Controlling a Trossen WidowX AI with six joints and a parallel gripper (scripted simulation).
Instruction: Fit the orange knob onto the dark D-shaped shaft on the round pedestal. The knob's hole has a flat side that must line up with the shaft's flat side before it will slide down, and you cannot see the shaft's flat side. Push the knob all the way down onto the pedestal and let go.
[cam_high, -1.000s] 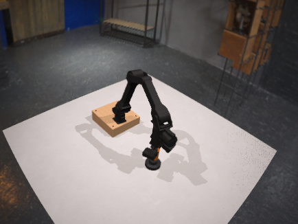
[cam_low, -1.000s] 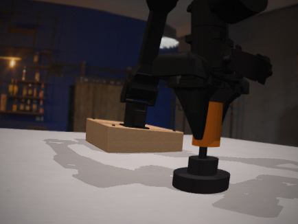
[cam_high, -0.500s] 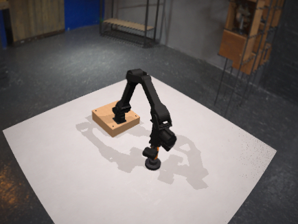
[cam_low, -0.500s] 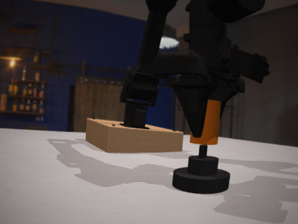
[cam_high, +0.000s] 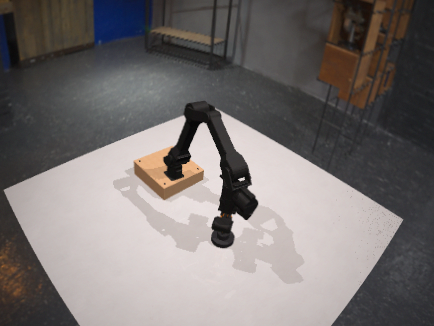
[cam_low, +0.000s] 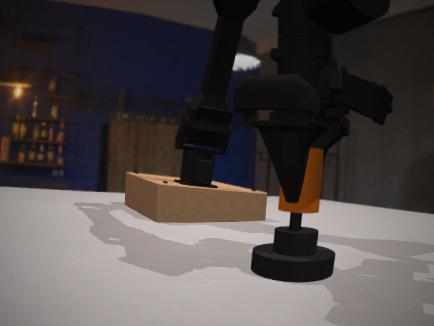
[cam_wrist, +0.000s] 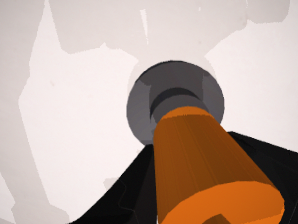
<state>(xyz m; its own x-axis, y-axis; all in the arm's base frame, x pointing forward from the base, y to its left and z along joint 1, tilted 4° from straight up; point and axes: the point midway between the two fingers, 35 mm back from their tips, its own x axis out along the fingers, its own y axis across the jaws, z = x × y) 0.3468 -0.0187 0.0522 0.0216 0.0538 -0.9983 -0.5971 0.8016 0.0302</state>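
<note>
Now: gripper tip 2 cm below the orange knob. Round my gripper tip: dark round pedestal 4 cm below.
</note>
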